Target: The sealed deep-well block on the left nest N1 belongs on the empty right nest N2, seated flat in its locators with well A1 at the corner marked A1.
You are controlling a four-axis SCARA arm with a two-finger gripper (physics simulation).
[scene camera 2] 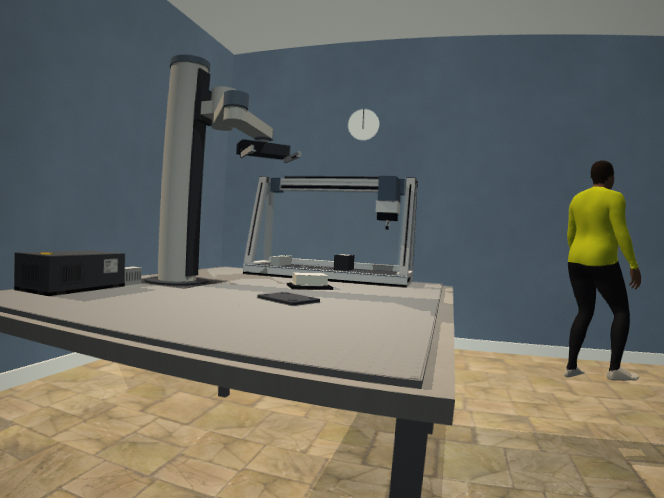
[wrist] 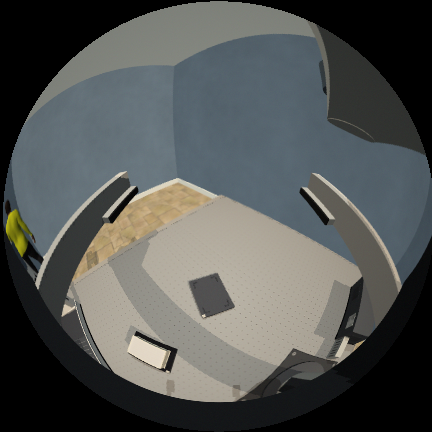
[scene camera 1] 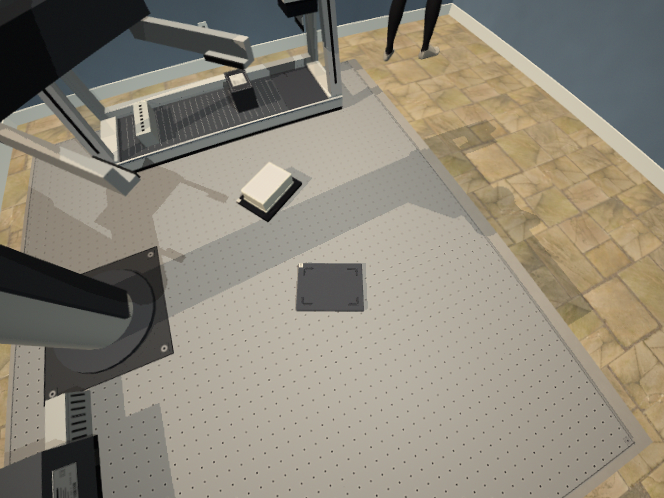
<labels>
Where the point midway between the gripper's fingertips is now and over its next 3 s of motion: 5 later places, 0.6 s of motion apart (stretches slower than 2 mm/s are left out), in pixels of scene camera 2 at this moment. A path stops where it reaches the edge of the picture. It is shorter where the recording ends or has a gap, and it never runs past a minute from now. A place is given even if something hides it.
The gripper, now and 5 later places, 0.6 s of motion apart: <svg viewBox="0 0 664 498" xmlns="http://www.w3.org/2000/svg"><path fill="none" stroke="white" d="M276 151L278 151L281 152L282 153L301 160L319 166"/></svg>
</labels>
